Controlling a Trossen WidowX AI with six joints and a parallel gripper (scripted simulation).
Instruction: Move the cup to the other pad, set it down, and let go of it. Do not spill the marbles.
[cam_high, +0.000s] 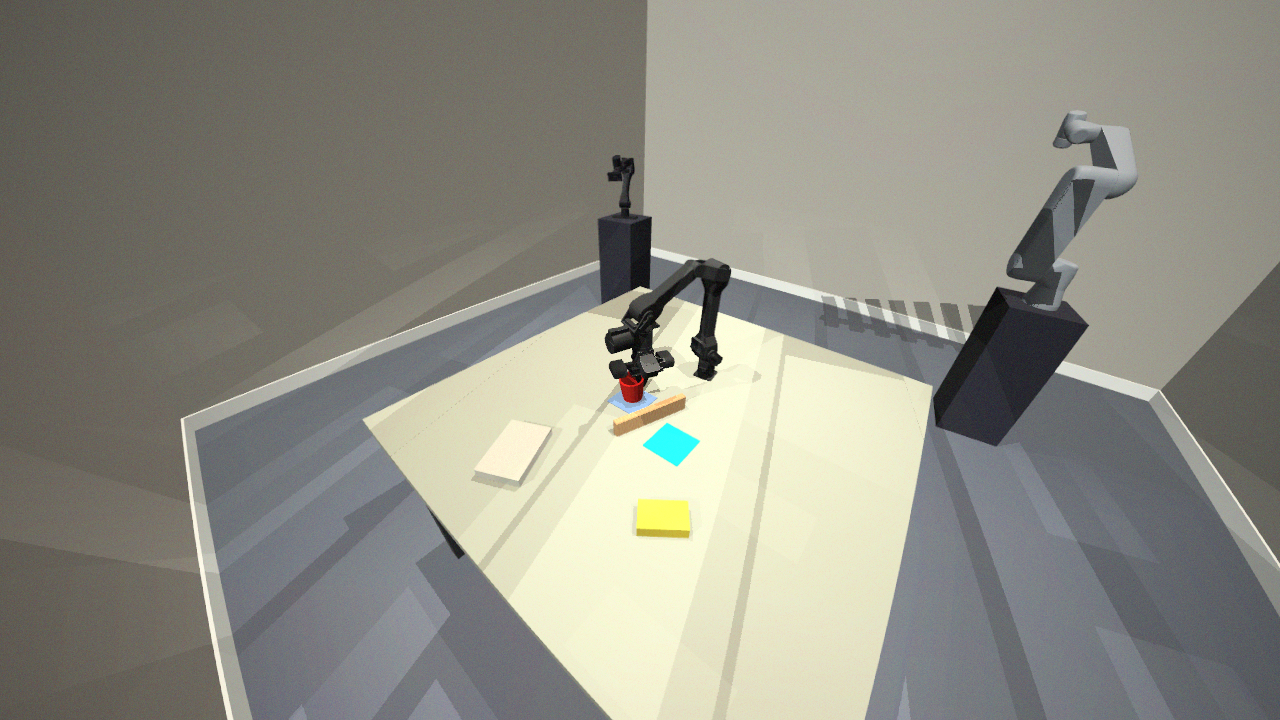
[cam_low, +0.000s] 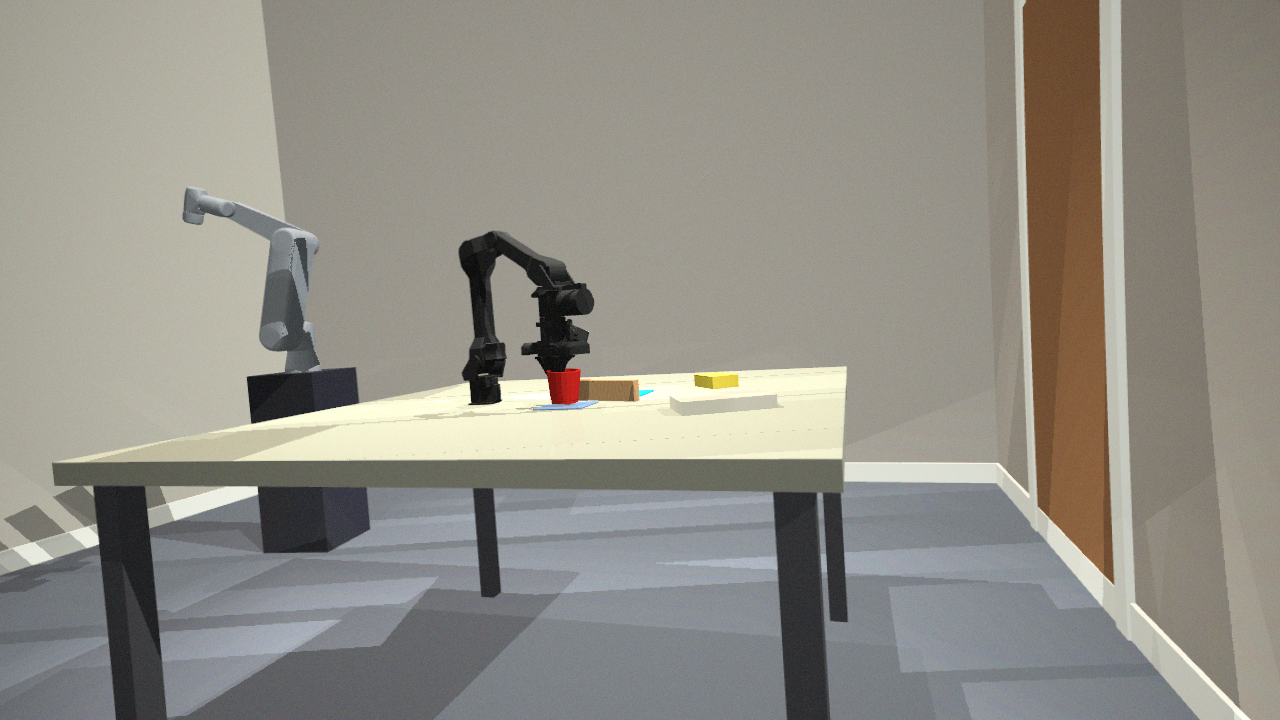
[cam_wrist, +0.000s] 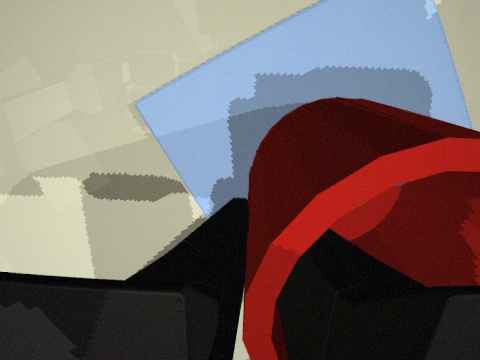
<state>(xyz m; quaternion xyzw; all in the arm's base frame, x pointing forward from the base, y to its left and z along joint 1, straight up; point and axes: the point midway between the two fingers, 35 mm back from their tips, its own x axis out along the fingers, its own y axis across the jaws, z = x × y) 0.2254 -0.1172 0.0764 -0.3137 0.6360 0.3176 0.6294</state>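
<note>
My gripper tip is now 30 mm short of the green marble, 20 mm to the left of it and 20 mm above it. The rest, counted from my gripper tip: wooden block 80 mm to the left, 70 mm ahead, 30 mm below; red cup 20 mm to the right, 20 mm ahead; light blue pad 50 mm below, 30 mm ahead, 20 mm to the right.
</note>
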